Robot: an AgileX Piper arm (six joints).
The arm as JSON. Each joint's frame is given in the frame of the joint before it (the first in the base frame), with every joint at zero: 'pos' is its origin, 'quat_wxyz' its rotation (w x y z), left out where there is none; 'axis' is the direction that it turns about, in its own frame. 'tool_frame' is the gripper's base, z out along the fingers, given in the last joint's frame.
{
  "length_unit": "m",
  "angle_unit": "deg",
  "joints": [
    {
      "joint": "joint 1",
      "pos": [
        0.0,
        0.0,
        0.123
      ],
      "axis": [
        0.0,
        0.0,
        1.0
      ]
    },
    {
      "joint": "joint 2",
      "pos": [
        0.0,
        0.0,
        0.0
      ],
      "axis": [
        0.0,
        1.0,
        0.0
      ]
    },
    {
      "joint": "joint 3",
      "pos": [
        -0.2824,
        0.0,
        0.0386
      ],
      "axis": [
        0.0,
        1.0,
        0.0
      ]
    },
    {
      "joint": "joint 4",
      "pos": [
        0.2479,
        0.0,
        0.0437
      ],
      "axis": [
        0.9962,
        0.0,
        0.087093
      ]
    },
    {
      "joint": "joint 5",
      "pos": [
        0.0,
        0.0,
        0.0
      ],
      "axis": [
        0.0,
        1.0,
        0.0
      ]
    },
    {
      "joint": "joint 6",
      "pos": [
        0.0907,
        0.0,
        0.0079
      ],
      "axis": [
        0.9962,
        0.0,
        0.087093
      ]
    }
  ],
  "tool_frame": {
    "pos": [
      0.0,
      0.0,
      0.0
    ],
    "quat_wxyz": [
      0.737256,
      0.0,
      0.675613,
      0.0
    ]
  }
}
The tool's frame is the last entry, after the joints.
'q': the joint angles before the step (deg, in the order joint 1, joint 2, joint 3, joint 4, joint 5, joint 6). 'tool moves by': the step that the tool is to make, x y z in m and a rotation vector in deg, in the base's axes. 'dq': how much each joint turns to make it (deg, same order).
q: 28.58 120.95 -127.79 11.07 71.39 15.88
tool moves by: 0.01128 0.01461 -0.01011 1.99 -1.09 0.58
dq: 0.70 3.92 -4.07 1.16 -1.80 0.01
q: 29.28 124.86 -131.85 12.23 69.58 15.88
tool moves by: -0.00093 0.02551 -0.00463 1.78 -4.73 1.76
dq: 2.88 1.46 -0.54 -0.96 -5.96 -0.33
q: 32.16 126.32 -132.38 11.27 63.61 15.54
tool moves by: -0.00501 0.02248 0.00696 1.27 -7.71 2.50
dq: 2.95 0.23 -0.51 -2.45 -6.71 -1.58
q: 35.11 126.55 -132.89 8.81 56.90 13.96
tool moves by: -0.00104 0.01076 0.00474 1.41 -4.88 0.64
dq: 1.36 0.11 -0.09 -1.60 -4.81 -0.38
